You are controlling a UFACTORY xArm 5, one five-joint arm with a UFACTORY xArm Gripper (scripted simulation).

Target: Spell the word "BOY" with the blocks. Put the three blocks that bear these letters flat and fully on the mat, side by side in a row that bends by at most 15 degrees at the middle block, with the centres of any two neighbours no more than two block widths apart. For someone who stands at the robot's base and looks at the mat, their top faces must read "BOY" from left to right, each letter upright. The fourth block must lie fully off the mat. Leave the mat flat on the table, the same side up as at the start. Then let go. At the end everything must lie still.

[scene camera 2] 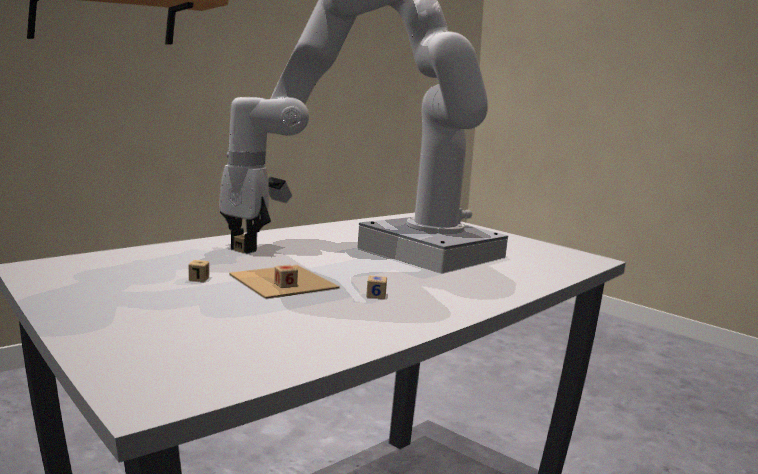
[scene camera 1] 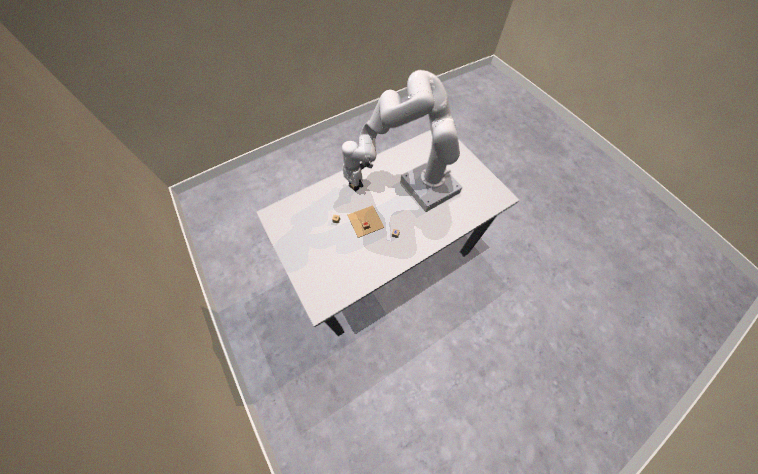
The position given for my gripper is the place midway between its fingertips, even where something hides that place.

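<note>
A tan mat (scene camera 2: 261,281) is visible, as is my gripper (scene camera 2: 243,250).
</note>
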